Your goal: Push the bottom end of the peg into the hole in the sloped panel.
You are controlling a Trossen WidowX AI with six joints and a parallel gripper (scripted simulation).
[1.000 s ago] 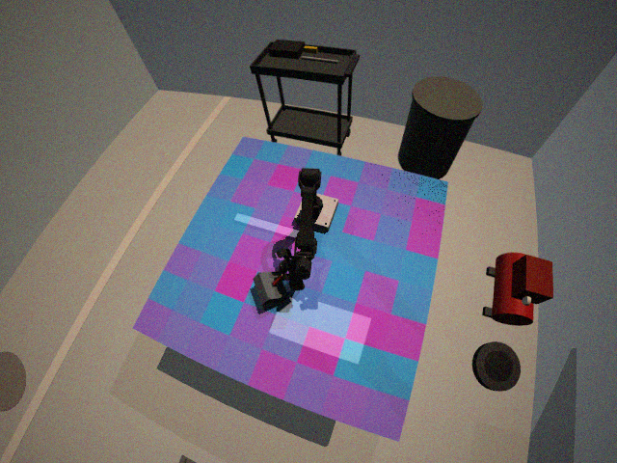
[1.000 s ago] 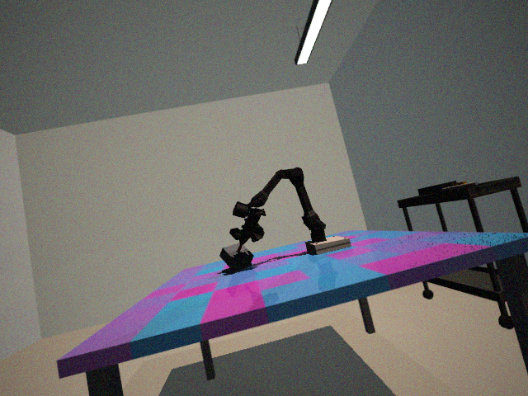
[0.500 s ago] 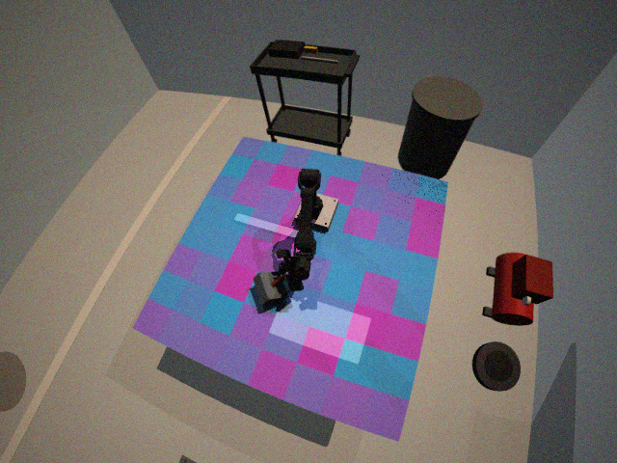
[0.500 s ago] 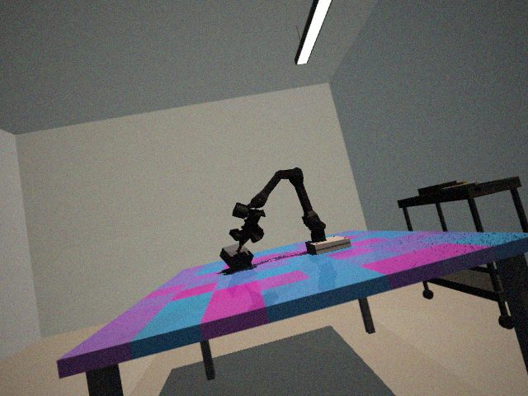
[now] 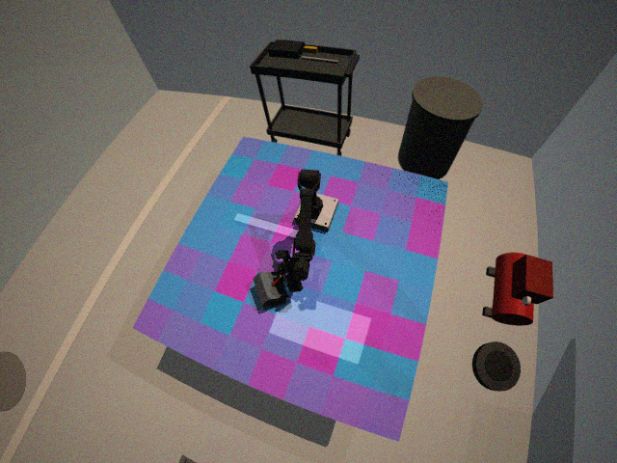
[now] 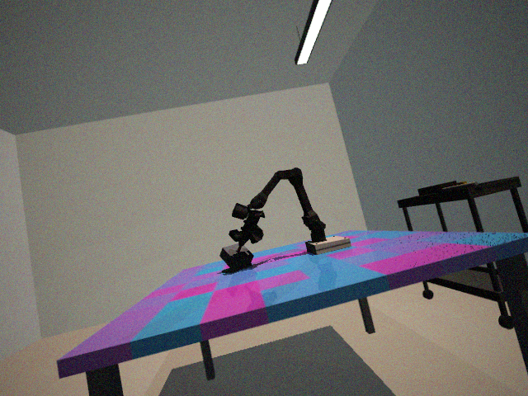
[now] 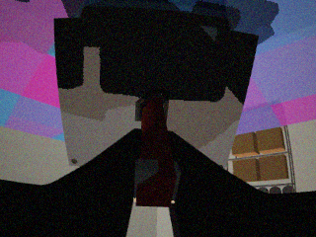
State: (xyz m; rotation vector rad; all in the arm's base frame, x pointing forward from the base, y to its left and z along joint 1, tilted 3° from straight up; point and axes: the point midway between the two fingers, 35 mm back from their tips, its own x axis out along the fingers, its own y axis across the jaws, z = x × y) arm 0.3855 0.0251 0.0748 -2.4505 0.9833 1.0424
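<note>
Right now my gripper tip is 5 cm above the grey sloped panel, 3 cm to the left of it and 3 cm short of it. From my gripper tip the other things lie so: dark red peg (1 cm to the left, 1 cm behind, 1 cm above).
</note>
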